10 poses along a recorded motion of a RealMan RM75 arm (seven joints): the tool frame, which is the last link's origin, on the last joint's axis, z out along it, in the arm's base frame.
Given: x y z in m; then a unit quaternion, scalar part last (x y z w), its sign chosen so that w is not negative.
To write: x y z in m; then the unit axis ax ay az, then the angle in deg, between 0 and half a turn. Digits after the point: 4 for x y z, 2 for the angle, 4 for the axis.
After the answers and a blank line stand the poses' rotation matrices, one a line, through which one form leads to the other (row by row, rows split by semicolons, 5 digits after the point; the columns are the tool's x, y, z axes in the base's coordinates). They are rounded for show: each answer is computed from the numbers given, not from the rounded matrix.
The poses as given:
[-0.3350, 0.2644, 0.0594, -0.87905, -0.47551, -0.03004, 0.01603]
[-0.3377, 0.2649, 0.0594, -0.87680, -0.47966, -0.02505, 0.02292]
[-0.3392, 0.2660, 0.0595, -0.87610, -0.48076, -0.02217, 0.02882]
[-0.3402, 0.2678, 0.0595, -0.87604, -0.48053, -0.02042, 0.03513]
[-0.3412, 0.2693, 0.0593, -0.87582, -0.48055, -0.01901, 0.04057]
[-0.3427, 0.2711, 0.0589, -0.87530, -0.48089, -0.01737, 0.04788]
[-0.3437, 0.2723, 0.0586, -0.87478, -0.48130, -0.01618, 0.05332]
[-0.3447, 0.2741, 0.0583, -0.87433, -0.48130, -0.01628, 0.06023]
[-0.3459, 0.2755, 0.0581, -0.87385, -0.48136, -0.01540, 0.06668]
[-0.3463, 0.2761, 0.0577, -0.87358, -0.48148, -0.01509, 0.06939]
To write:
[-0.3350, 0.2644, 0.0594, -0.8792, -0.4756, -0.0300, 178.16]
[-0.3377, 0.2649, 0.0594, -0.8770, -0.4798, -0.0251, 177.37]
[-0.3392, 0.2660, 0.0595, -0.8765, -0.4810, -0.0222, 176.70]
[-0.3402, 0.2678, 0.0595, -0.8766, -0.4808, -0.0204, 175.97]
[-0.3412, 0.2693, 0.0593, -0.8765, -0.4809, -0.0190, 175.35]
[-0.3427, 0.2711, 0.0589, -0.8763, -0.4814, -0.0174, 174.51]
[-0.3437, 0.2723, 0.0586, -0.8760, -0.4820, -0.0162, 173.89]
[-0.3447, 0.2741, 0.0583, -0.8759, -0.4822, -0.0163, 173.09]
[-0.3459, 0.2755, 0.0581, -0.8758, -0.4824, -0.0154, 172.35]
[-0.3463, 0.2761, 0.0577, -0.8757, -0.4826, -0.0151, 172.04]

0.54597 0.83696 0.03757; 0.83503 -0.54727 0.05675; 0.06806 0.00039 -0.99768
0.53860 0.84228 0.02194; 0.83998 -0.53880 0.06422; 0.06591 -0.01616 -0.99769
0.53676 0.84366 0.01114; 0.84111 -0.53608 0.07182; 0.06656 -0.02918 -0.99736
0.53735 0.84336 0.00202; 0.84049 -0.53572 0.08117; 0.06954 -0.04193 -0.99670
0.53742 0.84330 -0.00569; 0.84021 -0.53485 0.08933; 0.07229 -0.05279 -0.99599
0.53689 0.84351 -0.01564; 0.84018 -0.53290 0.10052; 0.07646 -0.06711 -0.99481
0.53617 0.84379 -0.02302; 0.84034 -0.53101 0.10886; 0.07963 -0.07771 -0.99379
0.53617 0.84360 -0.02951; 0.83967 -0.52944 0.12099; 0.08645 -0.08965 -0.99221
0.53611 0.84332 -0.03728; 0.83922 -0.52769 0.13136; 0.09111 -0.10171 -0.99063
0.53590 0.84331 -0.04045; 0.83912 -0.52673 0.13577; 0.09318 -0.10670 -0.98991

